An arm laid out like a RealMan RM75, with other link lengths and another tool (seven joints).
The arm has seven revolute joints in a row. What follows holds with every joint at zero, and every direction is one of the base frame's. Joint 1 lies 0.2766 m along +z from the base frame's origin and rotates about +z. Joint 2 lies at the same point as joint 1 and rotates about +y. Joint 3 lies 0.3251 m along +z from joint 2 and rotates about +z. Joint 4 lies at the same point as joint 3 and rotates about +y. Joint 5 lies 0.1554 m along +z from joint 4 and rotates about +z. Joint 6 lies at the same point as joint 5 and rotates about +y. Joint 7 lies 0.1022 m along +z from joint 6 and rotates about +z. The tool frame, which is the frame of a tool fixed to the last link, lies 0.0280 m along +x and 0.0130 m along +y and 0.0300 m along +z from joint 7; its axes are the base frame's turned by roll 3.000, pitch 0.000 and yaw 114.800 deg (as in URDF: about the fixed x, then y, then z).
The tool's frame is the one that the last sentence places.
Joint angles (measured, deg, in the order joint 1, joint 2, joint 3, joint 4, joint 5, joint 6, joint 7), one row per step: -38.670 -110.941 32.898 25.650 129.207 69.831 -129.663; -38.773 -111.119 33.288 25.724 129.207 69.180 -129.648; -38.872 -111.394 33.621 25.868 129.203 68.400 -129.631; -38.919 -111.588 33.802 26.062 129.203 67.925 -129.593; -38.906 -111.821 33.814 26.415 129.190 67.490 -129.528; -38.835 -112.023 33.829 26.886 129.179 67.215 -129.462; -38.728 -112.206 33.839 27.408 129.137 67.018 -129.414; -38.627 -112.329 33.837 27.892 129.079 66.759 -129.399; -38.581 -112.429 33.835 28.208 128.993 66.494 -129.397; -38.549 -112.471 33.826 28.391 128.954 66.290 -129.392
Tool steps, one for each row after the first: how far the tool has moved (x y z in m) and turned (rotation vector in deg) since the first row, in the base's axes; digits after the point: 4 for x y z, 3 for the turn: 0.0004 0.0009 -0.0014 0.142 0.505 -0.070; 0.0010 0.0019 -0.0033 0.413 1.008 -0.112; 0.0015 0.0026 -0.0042 0.652 1.351 -0.198; 0.0018 0.0033 -0.0047 1.075 1.626 -0.279; 0.0020 0.0036 -0.0047 1.477 1.898 -0.418; 0.0022 0.0039 -0.0044 1.888 2.131 -0.555; 0.0020 0.0043 -0.0035 2.376 2.389 -0.624; 0.0021 0.0049 -0.0030 2.784 2.551 -0.648; 0.0019 0.0053 -0.0025 3.067 2.692 -0.639
